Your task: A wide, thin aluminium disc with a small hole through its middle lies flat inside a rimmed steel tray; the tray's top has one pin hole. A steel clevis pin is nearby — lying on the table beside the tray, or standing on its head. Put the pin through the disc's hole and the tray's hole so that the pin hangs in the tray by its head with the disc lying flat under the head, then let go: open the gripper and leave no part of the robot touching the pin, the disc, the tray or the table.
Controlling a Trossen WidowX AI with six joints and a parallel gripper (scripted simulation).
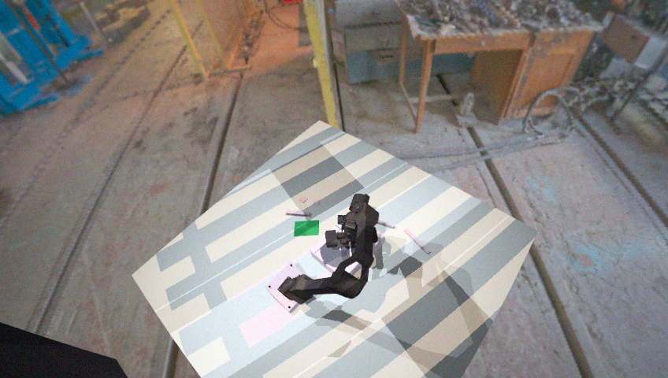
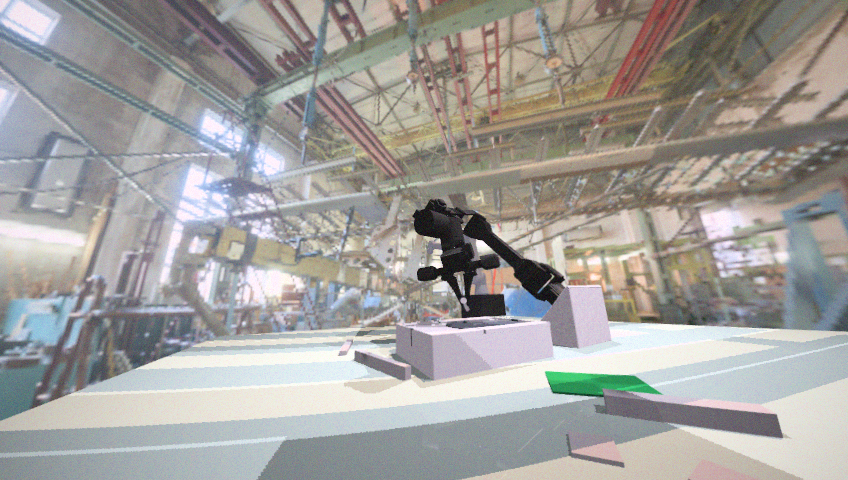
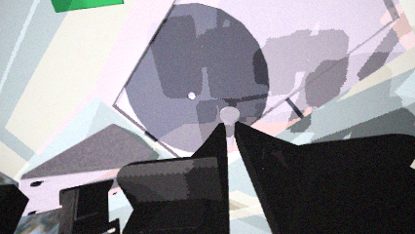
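Now: the grey disc 4 cm to the left of my gripper tip, 4 cm below it and 1 cm behind it. From my gripper tip the other things lie so: steel tray (5 cm below, 3 cm to the left, 3 cm ahead); then green patch (25 cm to the left, 9 cm below, 1 cm ahead); then clevis pin (1 cm to the right, 1 cm behind).
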